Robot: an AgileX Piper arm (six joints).
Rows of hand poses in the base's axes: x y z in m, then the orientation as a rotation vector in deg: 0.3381 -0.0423 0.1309 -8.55 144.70 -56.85; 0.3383 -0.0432 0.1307 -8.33 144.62 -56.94; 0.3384 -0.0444 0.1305 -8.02 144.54 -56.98; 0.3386 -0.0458 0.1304 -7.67 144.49 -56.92; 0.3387 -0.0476 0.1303 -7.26 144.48 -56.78; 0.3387 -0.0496 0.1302 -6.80 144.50 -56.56; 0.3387 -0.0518 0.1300 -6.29 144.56 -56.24; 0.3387 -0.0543 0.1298 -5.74 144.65 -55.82; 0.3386 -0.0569 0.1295 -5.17 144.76 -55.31; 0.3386 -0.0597 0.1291 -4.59 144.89 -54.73; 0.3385 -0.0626 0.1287 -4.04 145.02 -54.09; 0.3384 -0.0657 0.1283 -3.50 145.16 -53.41; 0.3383 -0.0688 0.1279 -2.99 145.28 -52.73; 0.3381 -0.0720 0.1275 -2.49 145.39 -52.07; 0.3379 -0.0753 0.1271 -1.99 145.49 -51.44; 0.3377 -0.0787 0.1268 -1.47 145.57 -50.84; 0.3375 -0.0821 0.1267 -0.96 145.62 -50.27; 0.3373 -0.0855 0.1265 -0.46 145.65 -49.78; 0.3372 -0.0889 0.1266 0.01 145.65 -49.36; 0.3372 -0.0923 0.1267 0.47 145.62 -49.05; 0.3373 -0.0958 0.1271 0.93 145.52 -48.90; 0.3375 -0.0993 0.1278 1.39 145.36 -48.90; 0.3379 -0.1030 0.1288 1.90 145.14 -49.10; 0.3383 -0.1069 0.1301 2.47 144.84 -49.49
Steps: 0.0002 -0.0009 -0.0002 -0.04 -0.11 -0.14; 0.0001 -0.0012 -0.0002 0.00 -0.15 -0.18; 0.0002 -0.0014 -0.0001 0.08 -0.16 -0.19; 0.0001 -0.0018 -0.0001 0.16 -0.17 -0.22; 0.0000 -0.0020 -0.0001 0.22 -0.17 -0.24; 0.0000 -0.0022 -0.0002 0.31 -0.18 -0.26; 0.0000 -0.0025 -0.0002 0.39 -0.18 -0.27; -0.0001 -0.0026 -0.0003 0.45 -0.19 -0.27; 0.0000 -0.0028 -0.0004 0.51 -0.19 -0.26; -0.0001 -0.0029 -0.0004 0.54 -0.20 -0.23; -0.0001 -0.0031 -0.0004 0.57 -0.19 -0.22; -0.0001 -0.0031 -0.0004 0.56 -0.20 -0.19; -0.0002 -0.0032 -0.0004 0.55 -0.20 -0.19; -0.0002 -0.0033 -0.0004 0.52 -0.19 -0.20; -0.0002 -0.0034 -0.0003 0.50 -0.21 -0.21; -0.0002 -0.0034 -0.0001 0.48 -0.22 -0.21; -0.0002 -0.0034 -0.0002 0.42 -0.21 -0.22; -0.0001 -0.0034 0.0001 0.36 -0.21 -0.21; 0.0000 -0.0034 0.0001 0.28 -0.21 -0.22; 0.0001 -0.0035 0.0004 0.15 -0.23 -0.25; 0.0002 -0.0035 0.0007 0.04 -0.25 -0.27; 0.0004 -0.0037 0.0010 -0.10 -0.26 -0.34; 0.0004 -0.0039 0.0013 -0.24 -0.29 -0.41
